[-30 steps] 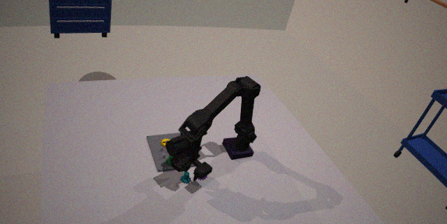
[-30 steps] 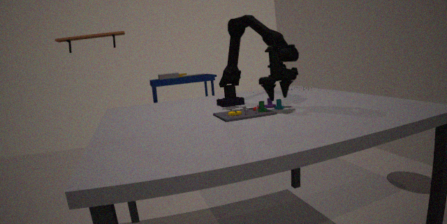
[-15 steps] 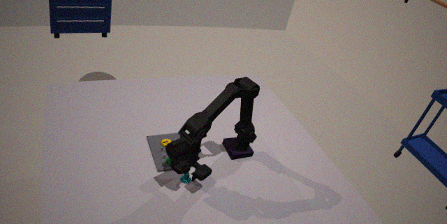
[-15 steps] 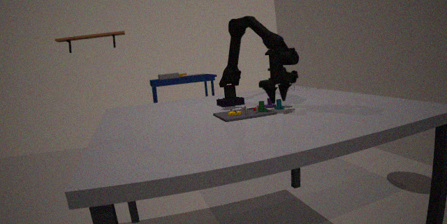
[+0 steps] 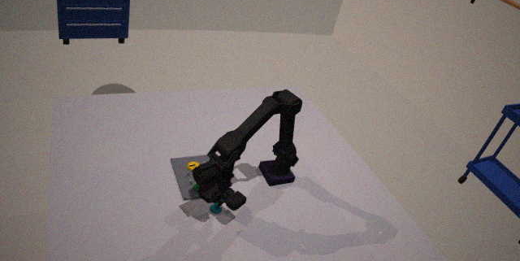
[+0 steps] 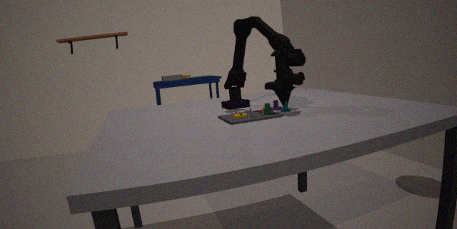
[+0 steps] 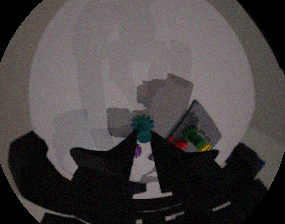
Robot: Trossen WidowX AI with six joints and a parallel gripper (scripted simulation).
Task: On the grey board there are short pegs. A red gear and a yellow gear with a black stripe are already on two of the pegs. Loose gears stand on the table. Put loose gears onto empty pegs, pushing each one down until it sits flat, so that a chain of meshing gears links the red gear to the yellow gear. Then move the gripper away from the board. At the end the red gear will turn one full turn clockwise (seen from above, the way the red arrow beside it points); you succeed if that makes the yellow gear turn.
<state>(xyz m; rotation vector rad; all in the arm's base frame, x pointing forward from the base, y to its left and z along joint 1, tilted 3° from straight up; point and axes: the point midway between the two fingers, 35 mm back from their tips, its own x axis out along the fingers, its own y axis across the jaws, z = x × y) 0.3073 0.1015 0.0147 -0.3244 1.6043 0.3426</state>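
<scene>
My gripper tip is 100 mm to the left of the green gear and 30 mm short of it. Also, from my gripper tip: teal gear 10 mm below; red arrow 70 mm to the right, 20 mm below, 10 mm behind; purple gear 70 mm behind, 10 mm to the right, 10 mm below.
</scene>
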